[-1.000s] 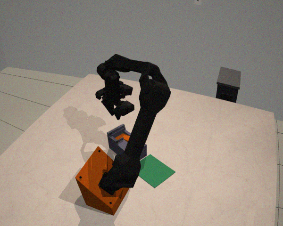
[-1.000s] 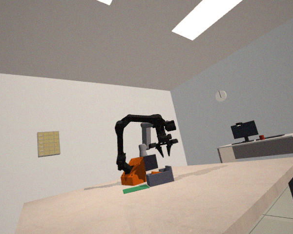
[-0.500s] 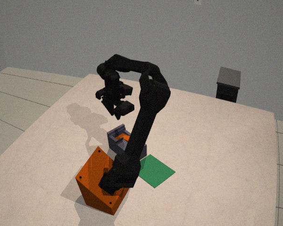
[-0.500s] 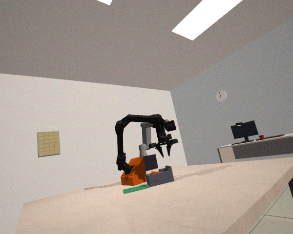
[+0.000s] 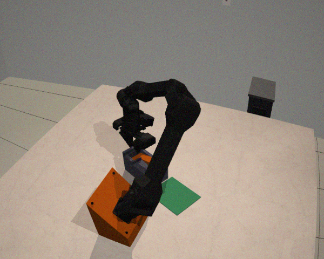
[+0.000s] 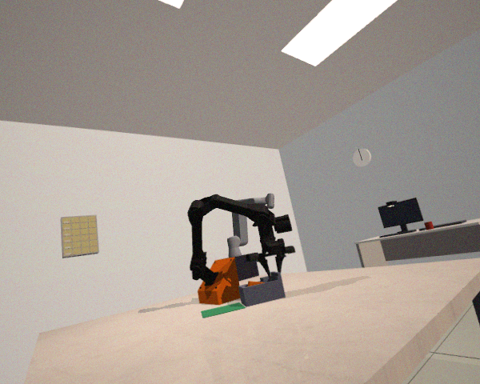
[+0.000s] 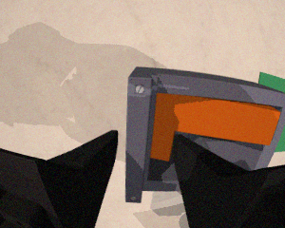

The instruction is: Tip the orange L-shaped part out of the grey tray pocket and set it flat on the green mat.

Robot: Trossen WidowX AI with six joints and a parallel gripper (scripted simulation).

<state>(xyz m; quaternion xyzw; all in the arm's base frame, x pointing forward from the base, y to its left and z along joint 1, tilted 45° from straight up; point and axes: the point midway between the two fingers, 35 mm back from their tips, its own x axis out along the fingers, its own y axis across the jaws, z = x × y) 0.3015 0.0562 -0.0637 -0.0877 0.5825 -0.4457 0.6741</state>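
My gripper tip is now 4 cm to the left of the orange L-shaped part, 3 cm above it and 2 cm past it. Round my gripper tip: green mat (19 cm to the right, 11 cm behind, 9 cm below).
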